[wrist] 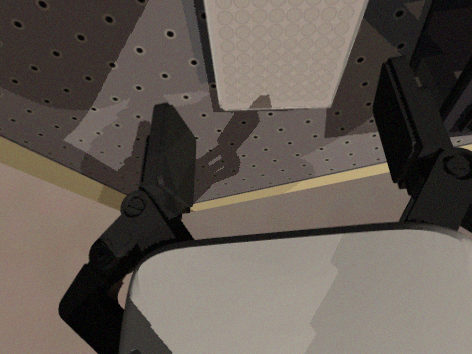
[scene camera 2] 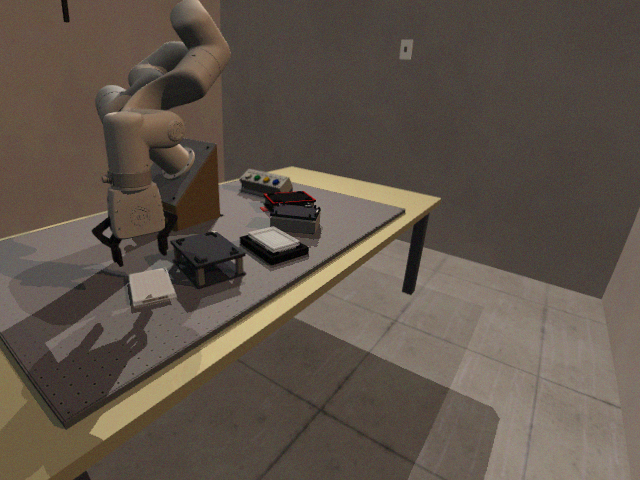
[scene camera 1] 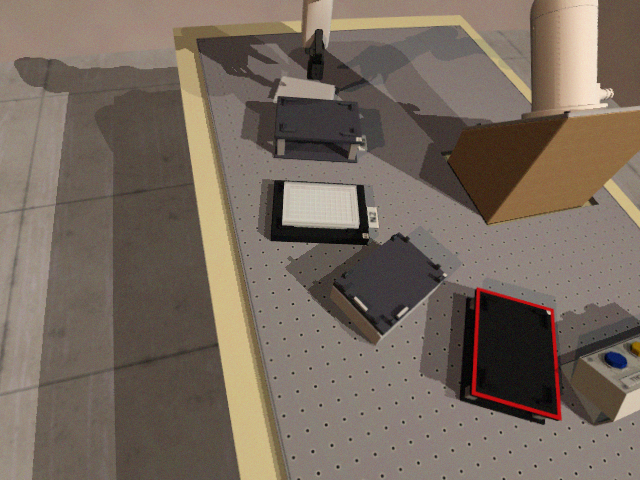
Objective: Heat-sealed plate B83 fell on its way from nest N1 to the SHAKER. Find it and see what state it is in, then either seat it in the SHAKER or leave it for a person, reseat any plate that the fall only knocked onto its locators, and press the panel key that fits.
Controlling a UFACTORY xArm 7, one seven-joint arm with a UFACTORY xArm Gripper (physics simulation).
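Places are measured from the arm's base along level axes (x down, y back, z left), in centimetres.
Where they show: gripper, fingertip midpoint: (wrist: 274,103) (scene camera 2: 142,258) (scene camera 1: 313,66); arm's base, link origin: (scene camera 2: 179,164) (scene camera 1: 562,115).
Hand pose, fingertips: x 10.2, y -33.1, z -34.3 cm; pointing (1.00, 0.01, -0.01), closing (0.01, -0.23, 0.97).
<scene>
Things, the pixels of their top centre, and the offset from my fingertips. "spot": a spot on its surface instead.
- pale plate, top centre: (wrist: 283,37) (scene camera 2: 151,283) (scene camera 1: 305,91) dx +5.7, dy -1.4, dz +0.4 cm
- white plate, top centre: (scene camera 1: 321,202) (scene camera 2: 273,236) dx +3.4, dy -8.1, dz +33.6 cm
- black nest N2, top centre: (scene camera 1: 320,205) (scene camera 2: 273,240) dx +4.5, dy -8.1, dz +33.6 cm
- grey box with a dark clipped top, surface spot: (scene camera 1: 390,284) spot: dx +1.6, dy -3.2, dz +51.9 cm
- red-rimmed black tray, top centre: (scene camera 1: 518,347) (scene camera 2: 289,195) dx +2.5, dy +11.3, dz +65.1 cm
- key panel, top centre: (scene camera 2: 265,173) dx -1.3, dy +30.4, dz +73.2 cm
A pale plate (scene camera 1: 303,88) (scene camera 2: 151,286) (wrist: 285,55) lies on the perforated board beside a raised dark stand (scene camera 1: 317,119) (scene camera 2: 207,248). Rows of round well outlines show on its upper face; its label is not readable. The scene camera 1 view shows it partly behind the stand. My gripper (scene camera 1: 315,74) (scene camera 2: 142,257) (wrist: 274,103) is open and empty, above the board near the plate. A white plate (scene camera 1: 320,204) (scene camera 2: 273,238) sits off-centre on black nest N2 (scene camera 1: 320,236) (scene camera 2: 276,257). A grey box with a dark clipped top (scene camera 1: 390,284) (scene camera 2: 294,219), perhaps the SHAKER, bears no plate.
A red-rimmed black tray (scene camera 1: 514,351) (scene camera 2: 289,198) stands beyond the grey box, beside the key panel (scene camera 1: 602,382) (scene camera 2: 265,183) with white, green, yellow and blue keys. The arm's wedge-shaped base (scene camera 1: 542,165) (scene camera 2: 199,191) rises at the opposite side of the board from the nests.
</scene>
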